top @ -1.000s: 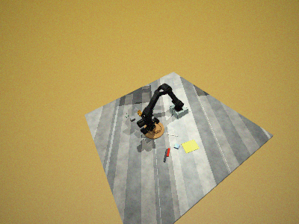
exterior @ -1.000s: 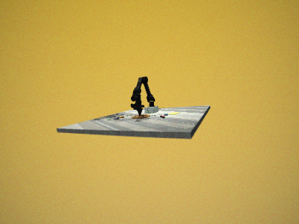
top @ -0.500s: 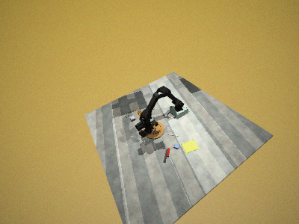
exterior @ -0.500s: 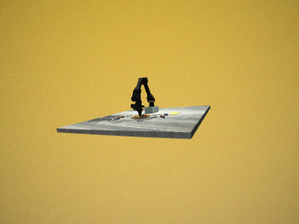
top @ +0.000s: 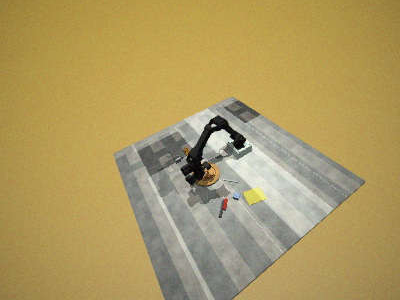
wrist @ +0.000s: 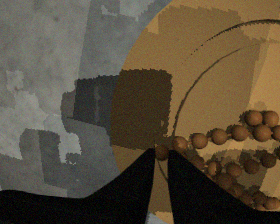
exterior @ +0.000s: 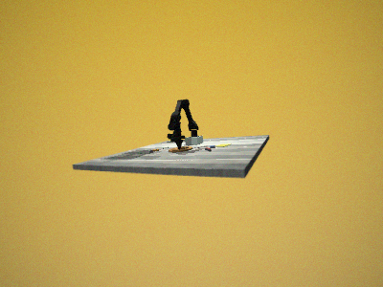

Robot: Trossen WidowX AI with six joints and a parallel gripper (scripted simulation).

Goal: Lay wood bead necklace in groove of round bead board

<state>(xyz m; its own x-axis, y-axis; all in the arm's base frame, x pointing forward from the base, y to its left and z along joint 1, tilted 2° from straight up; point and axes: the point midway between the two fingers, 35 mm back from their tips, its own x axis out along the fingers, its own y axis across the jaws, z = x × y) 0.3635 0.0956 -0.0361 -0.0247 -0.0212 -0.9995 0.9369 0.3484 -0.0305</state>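
My gripper tip is 60 mm past the round bead board, 40 mm to the left of it and 10 mm above it. Round my gripper tip: thin grey stick: 180 mm behind, 90 mm to the left, 20 mm below; red-handled tool: 230 mm to the left, 60 mm behind, 10 mm below; small blue block: 210 mm to the left, 160 mm behind, 10 mm below.
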